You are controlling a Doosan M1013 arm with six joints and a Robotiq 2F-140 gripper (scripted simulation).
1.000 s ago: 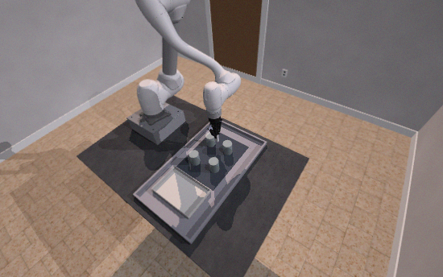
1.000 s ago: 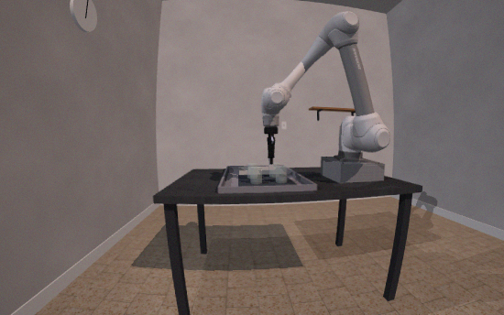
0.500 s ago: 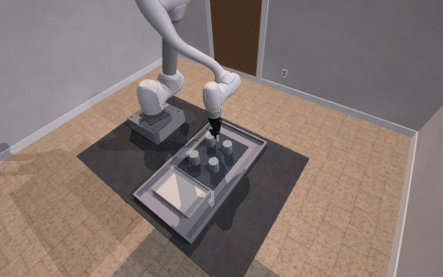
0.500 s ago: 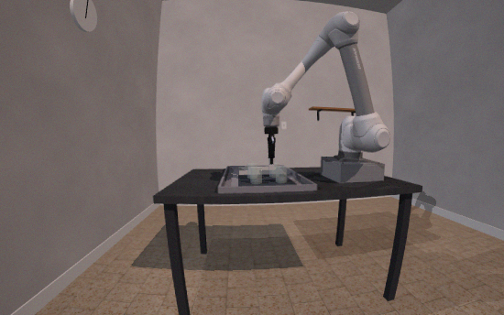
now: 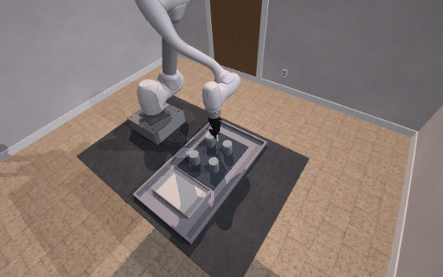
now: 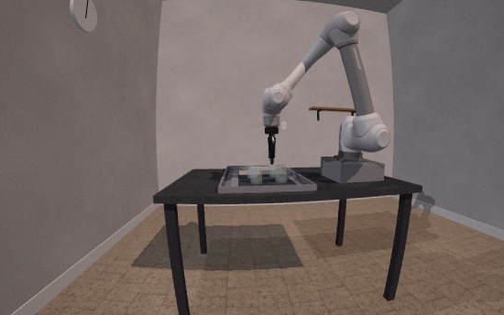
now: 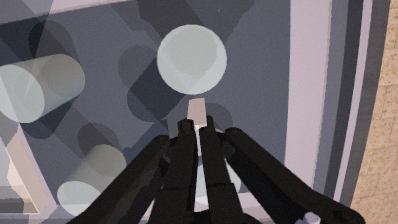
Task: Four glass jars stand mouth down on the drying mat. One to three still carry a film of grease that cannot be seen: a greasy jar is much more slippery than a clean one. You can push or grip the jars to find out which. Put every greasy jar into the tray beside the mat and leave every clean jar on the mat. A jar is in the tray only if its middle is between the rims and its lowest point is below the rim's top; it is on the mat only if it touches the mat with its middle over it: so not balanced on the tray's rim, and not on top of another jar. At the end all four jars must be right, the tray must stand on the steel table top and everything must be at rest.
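My hand is 100 mm above the dark drying mat, 70 mm to the left of it and 40 mm short of it. Round my hand: tray: 380 mm to the right, 110 mm ahead, 100 mm below.
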